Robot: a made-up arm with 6 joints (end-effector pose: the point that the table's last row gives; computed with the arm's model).
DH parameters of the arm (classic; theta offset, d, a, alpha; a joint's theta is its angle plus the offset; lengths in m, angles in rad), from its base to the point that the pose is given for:
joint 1: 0 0.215 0 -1.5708
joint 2: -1.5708 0 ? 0
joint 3: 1.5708 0.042 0 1.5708
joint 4: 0 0.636 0 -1.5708
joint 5: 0 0 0 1.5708
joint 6: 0 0.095 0 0
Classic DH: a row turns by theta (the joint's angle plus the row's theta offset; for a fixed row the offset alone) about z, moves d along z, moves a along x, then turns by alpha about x.
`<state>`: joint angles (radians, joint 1 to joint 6).
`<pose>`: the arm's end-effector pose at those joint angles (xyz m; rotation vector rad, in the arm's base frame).
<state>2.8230 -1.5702 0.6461 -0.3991 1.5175 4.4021</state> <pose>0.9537 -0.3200 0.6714 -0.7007 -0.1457 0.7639</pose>
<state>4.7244 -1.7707 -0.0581 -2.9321 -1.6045 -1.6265</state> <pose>0.0477 1.1723 0.0347 -0.2304 0.2001 -0.0739</pose>
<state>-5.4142 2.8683 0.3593 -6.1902 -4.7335 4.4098</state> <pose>-0.0397 0.0317 -0.9392 1.5212 -0.3887 -0.8680</pose>
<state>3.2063 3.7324 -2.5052 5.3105 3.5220 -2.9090</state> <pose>-0.1994 -0.0842 -0.0360 1.1031 1.3338 0.6585</pose>
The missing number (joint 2, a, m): 0.547
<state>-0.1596 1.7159 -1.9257 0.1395 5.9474 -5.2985</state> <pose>0.3612 -0.0200 0.8392 -0.2985 -0.4806 0.9448</pose>
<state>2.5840 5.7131 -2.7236 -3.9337 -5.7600 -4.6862</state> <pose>0.0901 -0.1455 -0.0295 -1.6151 -2.0533 0.5875</pose>
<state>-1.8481 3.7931 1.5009 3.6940 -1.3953 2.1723</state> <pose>0.3157 0.7765 0.2051 -0.3993 0.7710 -2.4858</pose>
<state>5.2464 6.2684 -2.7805 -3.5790 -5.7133 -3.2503</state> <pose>-0.0507 0.2110 0.0727 0.7501 2.7525 0.0623</pose>
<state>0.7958 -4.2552 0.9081 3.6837 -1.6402 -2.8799</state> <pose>0.3128 0.4492 -0.6592 0.0810 -1.6848 0.3066</pose>
